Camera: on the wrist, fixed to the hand. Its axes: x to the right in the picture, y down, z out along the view.
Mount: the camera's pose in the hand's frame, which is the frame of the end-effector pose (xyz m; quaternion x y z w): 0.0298 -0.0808 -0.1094 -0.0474 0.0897 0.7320 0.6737
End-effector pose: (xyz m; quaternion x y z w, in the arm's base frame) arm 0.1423 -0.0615 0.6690 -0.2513 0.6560 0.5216 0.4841
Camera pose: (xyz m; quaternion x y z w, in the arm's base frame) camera 0.1569 -0.1844 0.6052 -0.2412 -0.6446 -0.7144 0.1264
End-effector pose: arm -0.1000 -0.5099 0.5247 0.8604 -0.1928 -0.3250 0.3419
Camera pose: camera 0.0057 -0.4199 0.5150 0.4515 -0.7136 0.0994 0.5263
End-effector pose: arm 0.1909 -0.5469 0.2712 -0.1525 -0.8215 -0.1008 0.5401
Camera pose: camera 0.2445 -0.6542 0.3418 -0.7206 -0.3886 0.2748 0.5041
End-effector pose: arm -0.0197 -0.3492 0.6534 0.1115 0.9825 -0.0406 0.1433
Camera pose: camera -0.0960 -0.4093 0.7531 0.7912 0.5951 0.1341 0.0434
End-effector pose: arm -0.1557 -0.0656 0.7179 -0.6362 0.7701 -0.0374 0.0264
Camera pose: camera -0.0920 -0.1074 0.8344 -0.1372 -0.9887 0.0264 0.0541
